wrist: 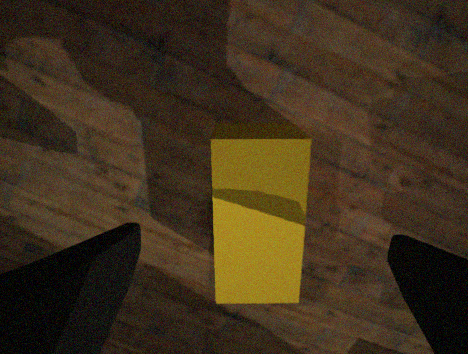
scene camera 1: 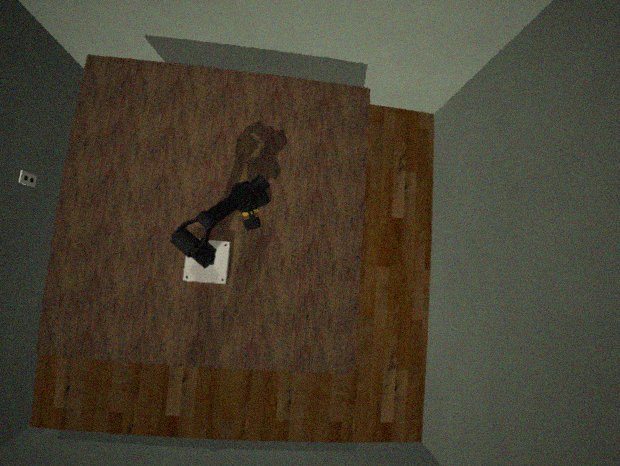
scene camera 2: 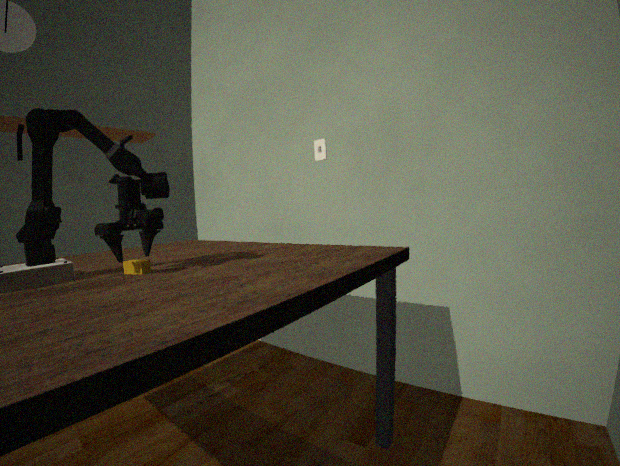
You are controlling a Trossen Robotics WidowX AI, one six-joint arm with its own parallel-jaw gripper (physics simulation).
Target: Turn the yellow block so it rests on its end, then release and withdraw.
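The yellow block [scene camera 1: 245,214] [scene camera 2: 134,267] [wrist: 257,260] lies flat on its long side on the brown table [scene camera 1: 125,200] [scene camera 2: 240,285]. My gripper [scene camera 2: 134,258] [wrist: 266,241] is open and empty, pointing down just above the block. In the wrist view the two dark fingertips stand apart on either side of the block, with a gap on each side, level with its middle to lower part. The block's long side runs up and down in that view, and a shadow band crosses its top face. In scene camera 1 part of the gripper covers some of the block.
The arm's white base plate [scene camera 1: 218,270] [scene camera 2: 45,275] stands on the table near the block. The table's dark edge [scene camera 2: 240,328] runs along the near side in scene camera 2. Walls [scene camera 1: 526,250] [scene camera 2: 400,125] stand beyond the table.
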